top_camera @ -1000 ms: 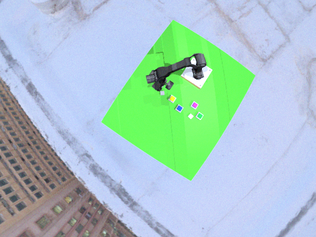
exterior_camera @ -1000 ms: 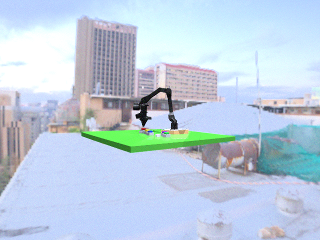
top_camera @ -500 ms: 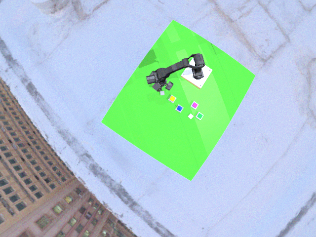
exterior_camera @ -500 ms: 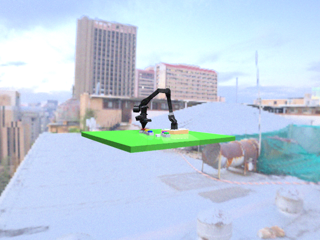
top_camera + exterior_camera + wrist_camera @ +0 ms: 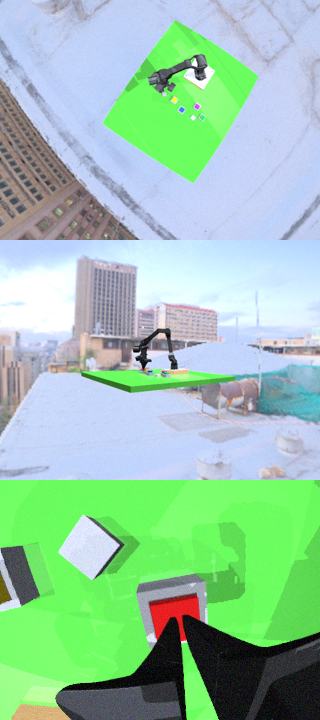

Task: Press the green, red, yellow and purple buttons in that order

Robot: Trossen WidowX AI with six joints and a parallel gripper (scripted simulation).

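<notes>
Now: the red button 10 mm below my gripper tip. Also, from my gripper tip: yellow button 130 mm to the left, 80 mm ahead; grey block 70 mm ahead, 40 mm to the left, 20 mm below; blue button 220 mm to the left, 120 mm ahead.
</notes>
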